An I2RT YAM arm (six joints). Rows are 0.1 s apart.
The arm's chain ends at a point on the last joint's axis. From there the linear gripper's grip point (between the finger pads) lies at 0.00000 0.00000 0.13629 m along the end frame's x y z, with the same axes.
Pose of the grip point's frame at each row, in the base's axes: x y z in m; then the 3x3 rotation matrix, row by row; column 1 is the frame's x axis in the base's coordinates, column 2 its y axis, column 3 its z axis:
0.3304 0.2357 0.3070; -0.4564 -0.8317 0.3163; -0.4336 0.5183 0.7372; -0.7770 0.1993 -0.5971
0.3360 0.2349 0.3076; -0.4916 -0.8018 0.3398; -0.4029 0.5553 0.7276; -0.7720 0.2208 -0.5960
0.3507 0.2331 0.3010; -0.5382 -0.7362 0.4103; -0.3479 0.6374 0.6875; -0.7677 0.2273 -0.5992
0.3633 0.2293 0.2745; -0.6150 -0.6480 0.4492; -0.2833 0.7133 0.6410; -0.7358 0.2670 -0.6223
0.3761 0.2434 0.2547; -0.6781 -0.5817 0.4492; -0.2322 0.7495 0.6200; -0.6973 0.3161 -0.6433
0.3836 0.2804 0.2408; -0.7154 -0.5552 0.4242; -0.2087 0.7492 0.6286; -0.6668 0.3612 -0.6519
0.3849 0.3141 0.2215; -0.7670 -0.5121 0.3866; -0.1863 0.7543 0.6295; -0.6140 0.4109 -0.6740
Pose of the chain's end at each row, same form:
0.2873 0.1352 0.3884; -0.4564 -0.8317 0.3163; -0.4336 0.5183 0.7372; -0.7770 0.1993 -0.5971
0.2897 0.1357 0.3888; -0.4916 -0.8018 0.3398; -0.4029 0.5553 0.7276; -0.7720 0.2208 -0.5960
0.2948 0.1394 0.3827; -0.5382 -0.7362 0.4103; -0.3479 0.6374 0.6875; -0.7677 0.2273 -0.5992
0.3021 0.1419 0.3593; -0.6150 -0.6480 0.4492; -0.2833 0.7133 0.6410; -0.7358 0.2670 -0.6223
0.3149 0.1589 0.3424; -0.6781 -0.5817 0.4492; -0.2322 0.7495 0.6200; -0.6973 0.3161 -0.6433
0.3258 0.1947 0.3296; -0.7154 -0.5552 0.4242; -0.2087 0.7492 0.6286; -0.6668 0.3612 -0.6519
0.3322 0.2283 0.3134; -0.7670 -0.5121 0.3866; -0.1863 0.7543 0.6295; -0.6140 0.4109 -0.6740

